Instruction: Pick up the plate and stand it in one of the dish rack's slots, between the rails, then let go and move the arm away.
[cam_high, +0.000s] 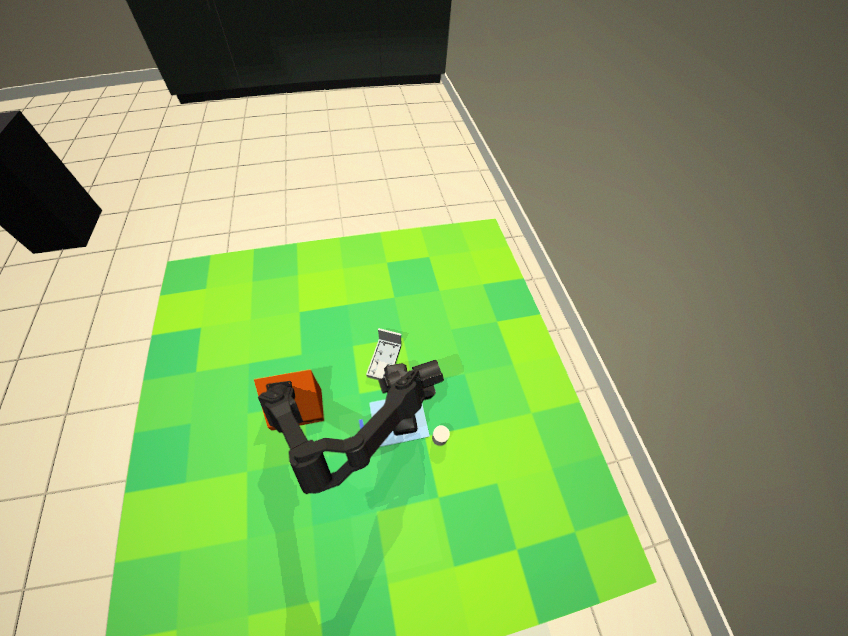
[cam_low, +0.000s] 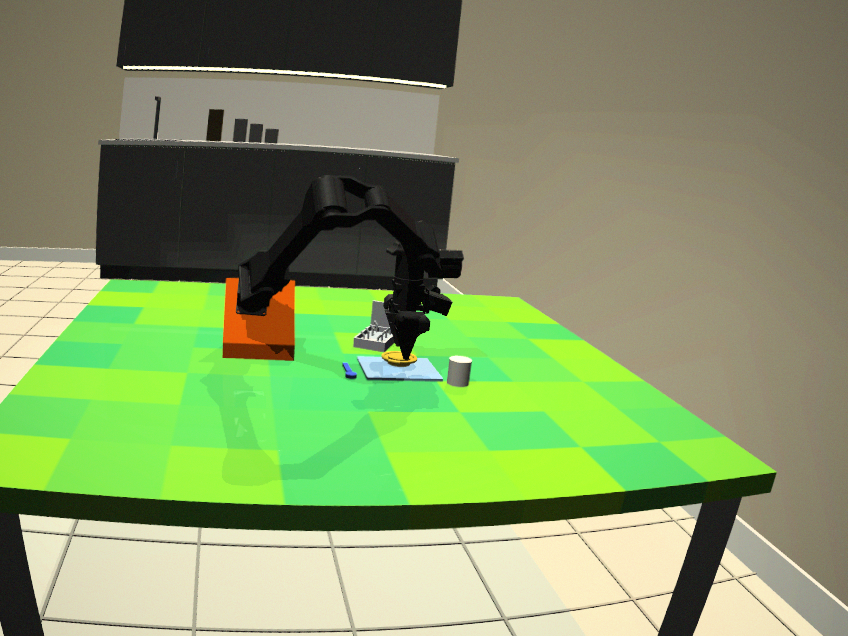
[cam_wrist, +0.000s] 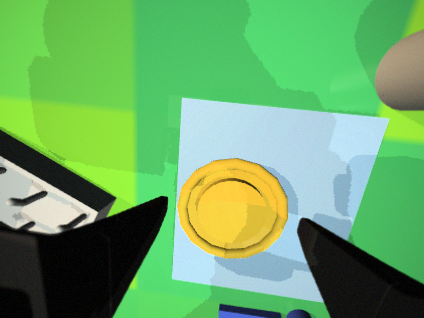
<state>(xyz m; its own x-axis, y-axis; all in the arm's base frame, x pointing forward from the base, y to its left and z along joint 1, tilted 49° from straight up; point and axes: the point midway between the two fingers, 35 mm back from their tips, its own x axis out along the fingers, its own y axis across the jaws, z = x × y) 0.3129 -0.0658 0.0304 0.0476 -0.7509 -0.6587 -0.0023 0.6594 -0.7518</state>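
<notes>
The yellow plate is 10 mm below my gripper tip. From my gripper tip the other things lie so: blue piece (110 mm behind, 60 mm to the right, 30 mm below); then white cylinder (100 mm ahead, 100 mm to the right); then light blue mat (10 mm behind, 20 mm to the right, 30 mm below).
</notes>
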